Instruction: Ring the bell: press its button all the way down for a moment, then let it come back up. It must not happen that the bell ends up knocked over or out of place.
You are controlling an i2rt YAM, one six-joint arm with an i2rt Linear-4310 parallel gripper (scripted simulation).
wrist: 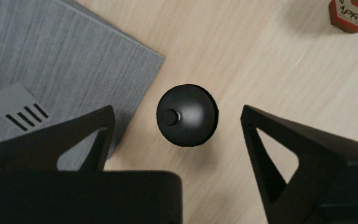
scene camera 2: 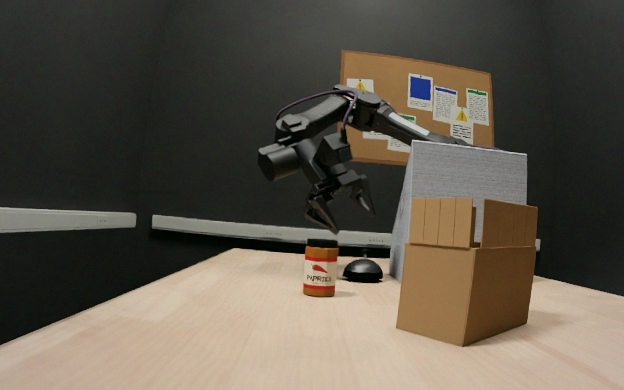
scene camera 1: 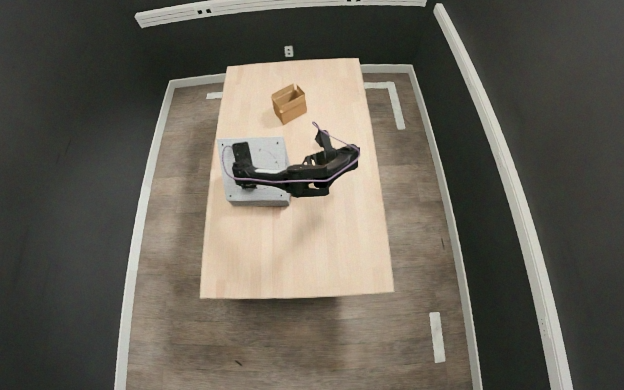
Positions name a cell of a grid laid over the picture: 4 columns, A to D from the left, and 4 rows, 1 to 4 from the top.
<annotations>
A cardboard box shows in scene camera 2 (C3) and in scene camera 1 (B2); in the wrist view it is out of frame.
</annotations>
